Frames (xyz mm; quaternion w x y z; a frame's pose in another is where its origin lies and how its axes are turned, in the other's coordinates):
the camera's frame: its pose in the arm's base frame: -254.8 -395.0 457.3 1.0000 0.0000 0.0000 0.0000
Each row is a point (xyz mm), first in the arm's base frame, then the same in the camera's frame.
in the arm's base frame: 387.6 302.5 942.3
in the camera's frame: 642.4 697.5 485.0
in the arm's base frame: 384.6 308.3 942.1
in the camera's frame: 639.4 703.3 484.8
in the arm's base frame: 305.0 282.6 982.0
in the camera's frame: 559.8 677.6 524.7
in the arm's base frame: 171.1 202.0 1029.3
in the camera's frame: 425.9 597.0 572.0
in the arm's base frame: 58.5 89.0 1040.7
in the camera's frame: 313.3 484.0 583.4
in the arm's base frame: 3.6 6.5 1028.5
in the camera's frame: 258.4 401.5 571.2
